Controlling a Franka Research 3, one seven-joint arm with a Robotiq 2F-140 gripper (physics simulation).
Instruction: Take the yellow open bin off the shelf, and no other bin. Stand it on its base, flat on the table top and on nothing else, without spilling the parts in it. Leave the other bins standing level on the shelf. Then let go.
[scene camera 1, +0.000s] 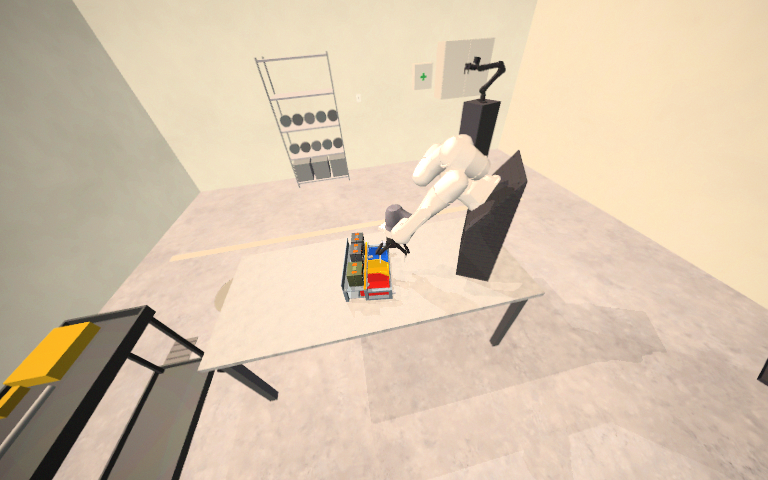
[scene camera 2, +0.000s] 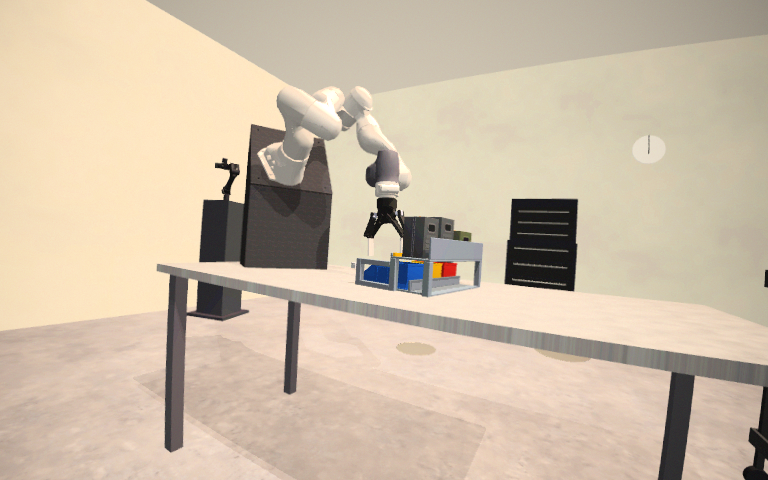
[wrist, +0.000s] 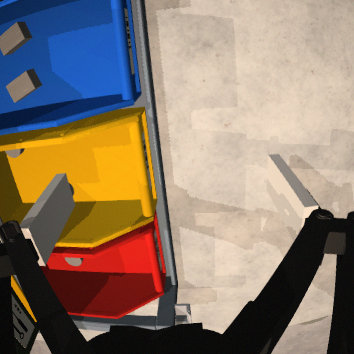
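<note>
The yellow open bin (scene camera 1: 378, 266) (scene camera 2: 436, 270) (wrist: 115, 170) sits on the grey shelf (scene camera 1: 344, 271) (scene camera 2: 455, 249) (wrist: 161, 175), between the blue bin (scene camera 2: 410, 274) (wrist: 85, 60) and the red bin (scene camera 1: 378, 281) (scene camera 2: 449, 269) (wrist: 125, 290). Round grey parts show in the yellow bin, one partly hidden behind a finger. My gripper (scene camera 1: 393, 255) (scene camera 2: 386, 247) (wrist: 166, 180) is open and empty, pointing down above the shelf's front edge. In the wrist view one finger overlaps the yellow bin and the other overlaps the table in front of the shelf.
Two dark grey cases (scene camera 1: 355, 251) (scene camera 2: 421, 234) and a green case (scene camera 1: 355, 273) (scene camera 2: 463, 235) stand on the shelf's upper level, behind the open bins. The shelf stands on the table (scene camera 1: 283, 305) (scene camera 2: 566, 311). The blue bin holds two small blocks.
</note>
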